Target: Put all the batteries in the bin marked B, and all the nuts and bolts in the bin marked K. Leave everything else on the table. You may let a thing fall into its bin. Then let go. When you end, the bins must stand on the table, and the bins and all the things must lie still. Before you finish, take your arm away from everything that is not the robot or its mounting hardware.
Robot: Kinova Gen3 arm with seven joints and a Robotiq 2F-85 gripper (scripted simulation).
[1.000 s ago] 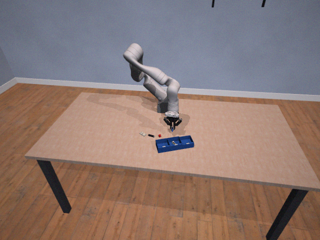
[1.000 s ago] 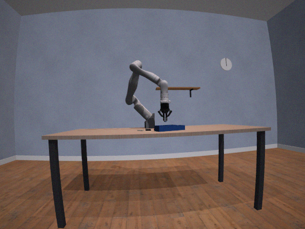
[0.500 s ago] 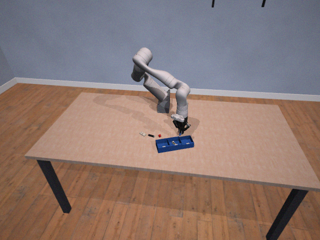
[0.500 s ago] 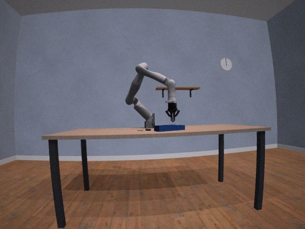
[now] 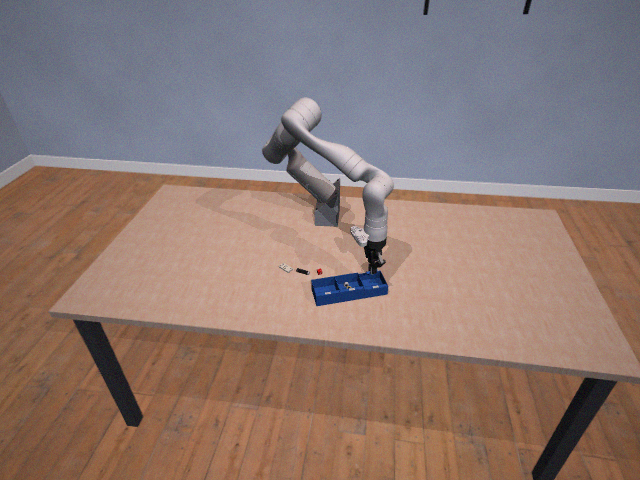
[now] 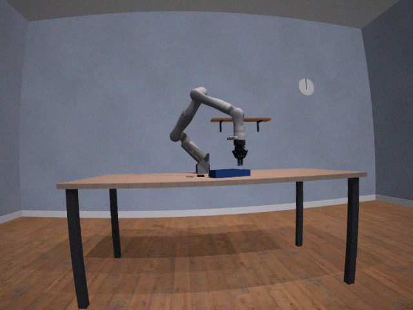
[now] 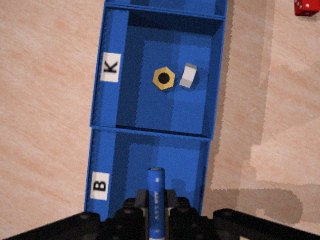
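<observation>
Right now my hand is 50 mm past the black battery, 250 mm to the left of it and 80 mm above it. Round my hand: brass nut 30 mm ahead, 80 mm to the right, 80 mm below; then blue battery 20 mm below; then blue bin 30 mm ahead, 80 mm to the right, 60 mm below.
</observation>
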